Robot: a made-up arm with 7 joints.
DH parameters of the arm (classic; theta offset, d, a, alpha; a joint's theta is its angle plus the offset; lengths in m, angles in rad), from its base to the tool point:
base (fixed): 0.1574 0 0.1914 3.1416
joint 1: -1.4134 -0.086 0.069 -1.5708
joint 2: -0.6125 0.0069 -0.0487 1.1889
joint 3: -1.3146 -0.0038 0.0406 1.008
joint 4: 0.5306 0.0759 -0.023 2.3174
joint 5: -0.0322 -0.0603 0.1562 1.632
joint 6: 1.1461 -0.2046 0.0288 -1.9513
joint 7: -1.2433 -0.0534 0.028 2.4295
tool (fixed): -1.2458 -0.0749 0 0
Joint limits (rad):
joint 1: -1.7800..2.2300
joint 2: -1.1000..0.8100
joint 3: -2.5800..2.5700
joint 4: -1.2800..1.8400
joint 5: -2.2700..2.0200
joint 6: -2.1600..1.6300
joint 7: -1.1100..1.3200
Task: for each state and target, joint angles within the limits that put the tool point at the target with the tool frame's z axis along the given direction. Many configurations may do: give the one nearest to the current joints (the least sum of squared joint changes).
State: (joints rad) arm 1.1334 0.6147 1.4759 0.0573 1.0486 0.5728 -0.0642
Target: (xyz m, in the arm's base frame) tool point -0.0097 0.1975 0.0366 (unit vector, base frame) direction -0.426 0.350 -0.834
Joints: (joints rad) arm 0.7315 0.5152 1.1114 0.2021 1.2724 0.3957 -0.8620
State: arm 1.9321 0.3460 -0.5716 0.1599 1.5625 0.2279 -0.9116
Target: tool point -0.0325 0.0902 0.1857 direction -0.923 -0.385 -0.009
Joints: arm 1.9046 0.7336 -0.6770 0.8008 1.9826 0.0393 -1.1100
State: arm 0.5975 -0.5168 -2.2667 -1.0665 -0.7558 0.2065 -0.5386
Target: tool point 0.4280 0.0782 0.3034 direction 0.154 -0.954 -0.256
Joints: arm 0.1219 -0.2969 -2.5800 -0.7826 -0.6858 -0.0261 -0.0576
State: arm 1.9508 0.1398 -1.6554 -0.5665 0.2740 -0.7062 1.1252
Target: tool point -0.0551 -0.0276 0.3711 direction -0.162 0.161 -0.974
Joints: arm 1.7982 -0.1865 -1.5386 -0.4696 -0.3359 -0.7442 0.7574
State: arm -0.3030 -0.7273 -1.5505 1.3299 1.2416 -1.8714 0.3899
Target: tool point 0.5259 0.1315 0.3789 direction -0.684 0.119 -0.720
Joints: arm 0.0455 -0.9210 -1.7702 1.7195 1.4891 -2.1600 0.1920
